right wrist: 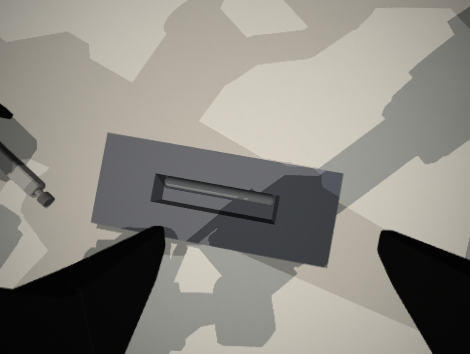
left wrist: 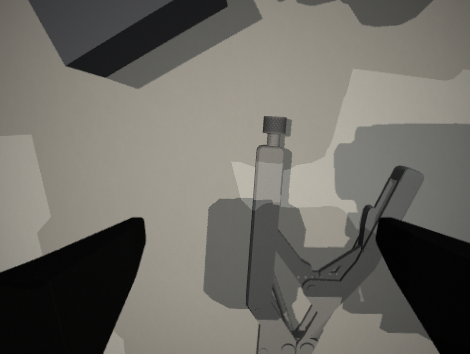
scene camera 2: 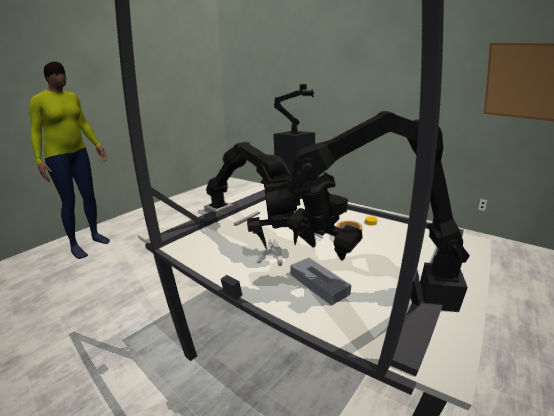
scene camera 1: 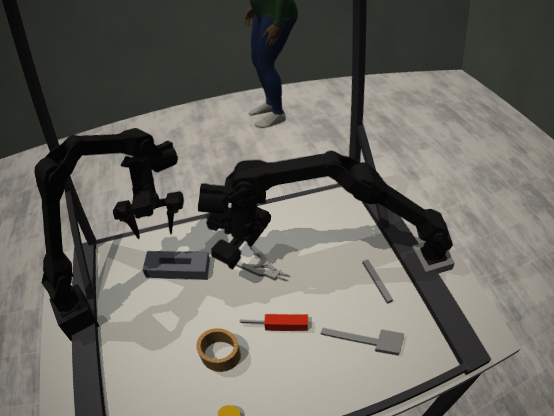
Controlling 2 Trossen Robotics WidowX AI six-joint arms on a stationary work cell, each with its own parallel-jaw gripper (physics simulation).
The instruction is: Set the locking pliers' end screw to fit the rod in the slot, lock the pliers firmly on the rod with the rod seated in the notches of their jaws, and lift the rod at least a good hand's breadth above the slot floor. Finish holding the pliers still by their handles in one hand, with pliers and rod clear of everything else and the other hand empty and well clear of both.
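Seen in the pictures: left gripper, fingertip midpoint: [left wrist: 262, 229] [scene camera 2: 280, 246] [scene camera 1: 240, 256]; right gripper, fingertip midpoint: [right wrist: 270, 238] [scene camera 2: 328, 253] [scene camera 1: 154, 236]; left arm's base at its link origin: [scene camera 2: 218, 205] [scene camera 1: 433, 254]; right arm's base at its link origin: [scene camera 2: 445, 274] [scene camera 1: 67, 304].
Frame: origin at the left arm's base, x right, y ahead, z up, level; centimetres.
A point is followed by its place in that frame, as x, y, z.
The grey locking pliers [scene camera 1: 270, 273] @[7.0, 44.4, -1.4] [scene camera 2: 272, 251] @[10.9, 46.6, -1.9] [left wrist: 262, 280] @[9.0, 47.8, -1.5] [right wrist: 22, 180] @[12.7, 51.9, -1.6] lie on the table, handles spread in a V. Their knurled end screw [left wrist: 274, 125] @[14.3, 53.6, -1.6] [right wrist: 45, 198] @[14.3, 53.9, -1.7] sticks out of one handle. My left gripper [left wrist: 262, 229] @[11.4, 51.1, 1.8] [scene camera 2: 280, 245] @[11.4, 51.1, 1.8] is open above the pliers, with the handles between and below its fingers; its fingertips are largely hidden in scene camera 1. The rod [right wrist: 220, 191] @[14.1, 69.2, -1.2] lies along one side of the slot in the dark grey block [scene camera 1: 177, 272] @[10.9, 68.4, 0.1] [scene camera 2: 341, 293] @[16.6, 77.6, -0.3] [left wrist: 125, 30] @[12.1, 60.2, 0.6] [right wrist: 125, 165] @[11.9, 62.2, 0.7]. My right gripper [scene camera 1: 155, 234] @[15.9, 72.3, 9.6] [scene camera 2: 327, 251] @[15.9, 72.3, 9.6] [right wrist: 270, 238] @[15.9, 72.3, 9.6] is open above the block, empty.
A red-handled tool [scene camera 1: 286, 322] @[-10.1, 43.9, 0.3], a brown ring [scene camera 1: 218, 365] @[-19.3, 61.2, 0.9], a flat spatula-like piece [scene camera 1: 390, 342] @[-21.8, 21.5, -1.3], a grey bar [scene camera 1: 377, 281] @[-2.7, 18.5, -1.7] [scene camera 2: 247, 218] @[-1.7, 18.9, -2.0] and a yellow disc [scene camera 1: 229, 411] @[-30.9, 60.8, -0.8] [scene camera 2: 371, 220] @[-30.2, 61.9, -0.8] lie on the table. A small black box [scene camera 2: 231, 287] @[35.4, 56.4, 1.9] is at the table's edge rail.
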